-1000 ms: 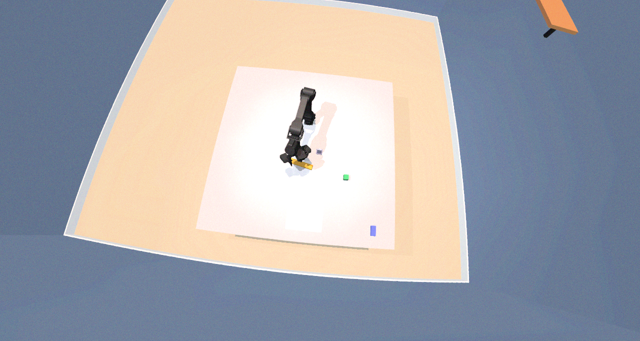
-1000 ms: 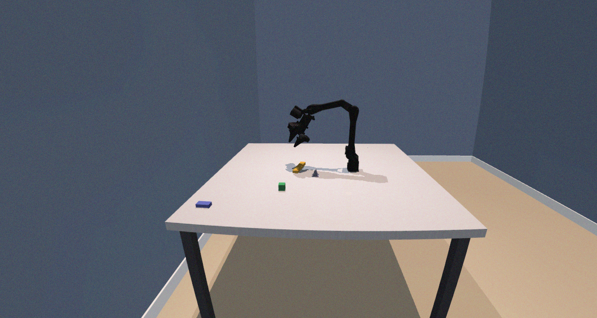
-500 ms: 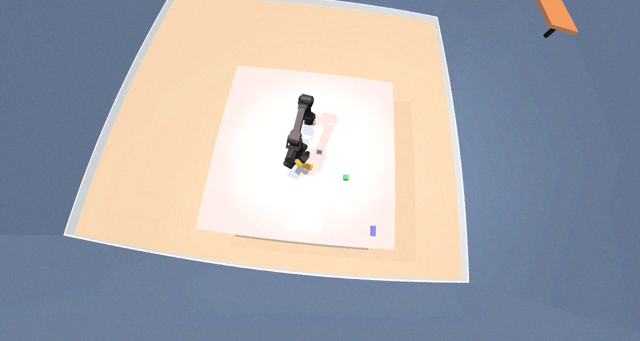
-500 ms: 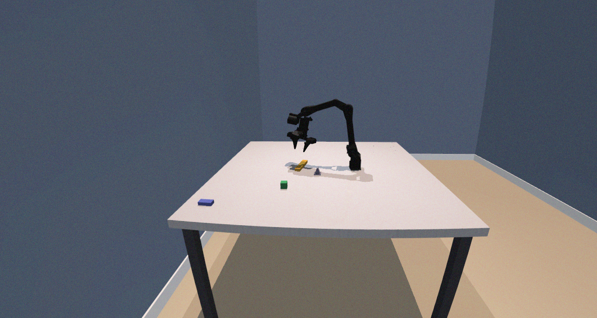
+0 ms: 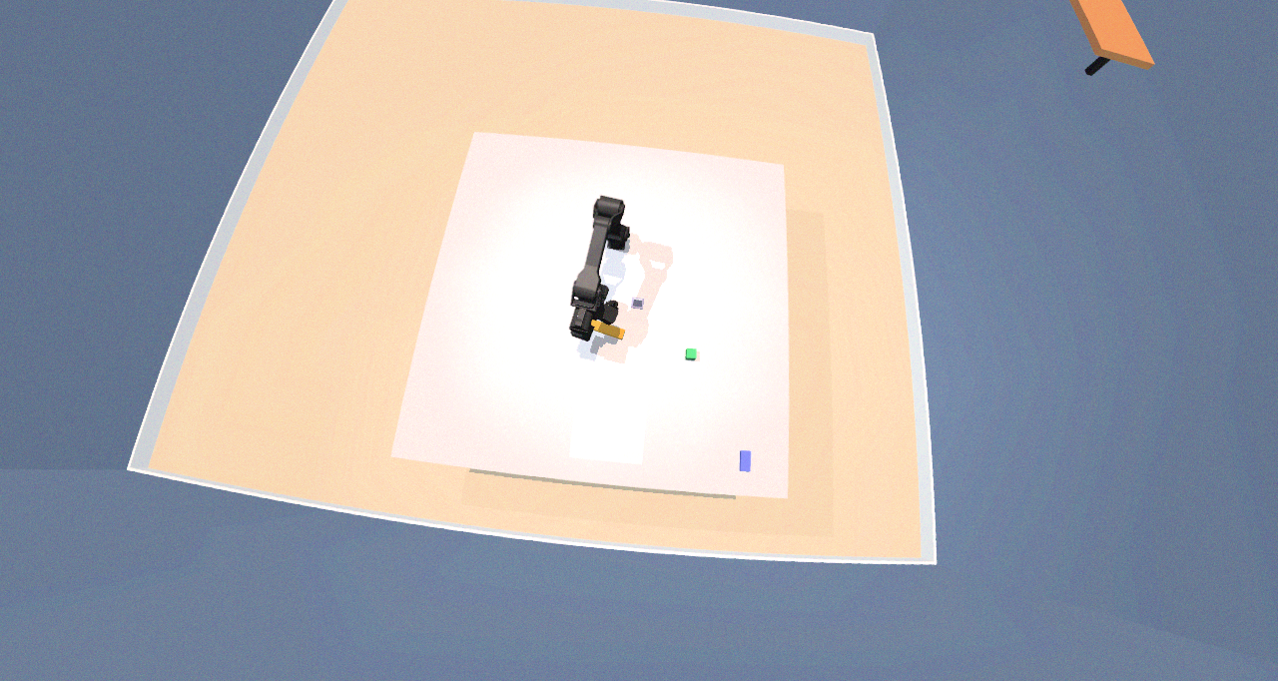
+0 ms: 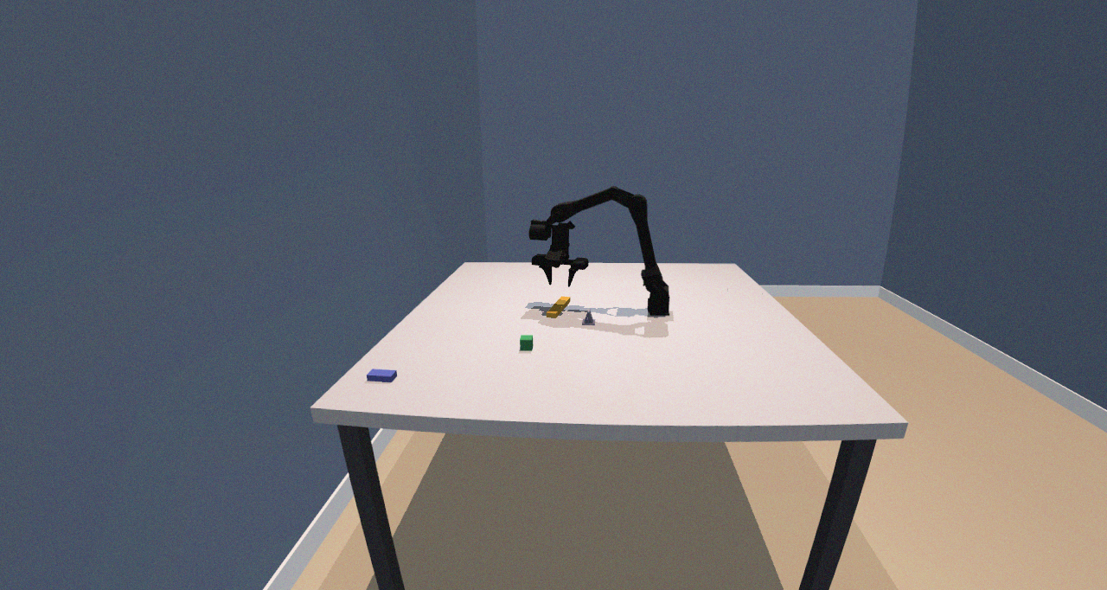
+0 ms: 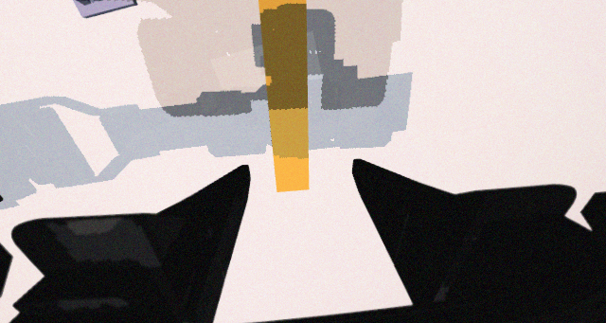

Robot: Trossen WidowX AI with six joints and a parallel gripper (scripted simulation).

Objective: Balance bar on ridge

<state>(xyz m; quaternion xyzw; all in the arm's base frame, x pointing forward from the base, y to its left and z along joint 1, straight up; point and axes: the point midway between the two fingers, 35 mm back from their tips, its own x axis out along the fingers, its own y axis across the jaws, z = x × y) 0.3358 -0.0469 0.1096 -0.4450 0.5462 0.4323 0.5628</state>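
My gripper tip is now 30 mm to the right of the yellow bar and 70 mm above it. Round my gripper tip: green cube 70 mm ahead, 340 mm to the left, 60 mm below; then flat blue block 400 mm ahead, 550 mm to the left, 70 mm below.
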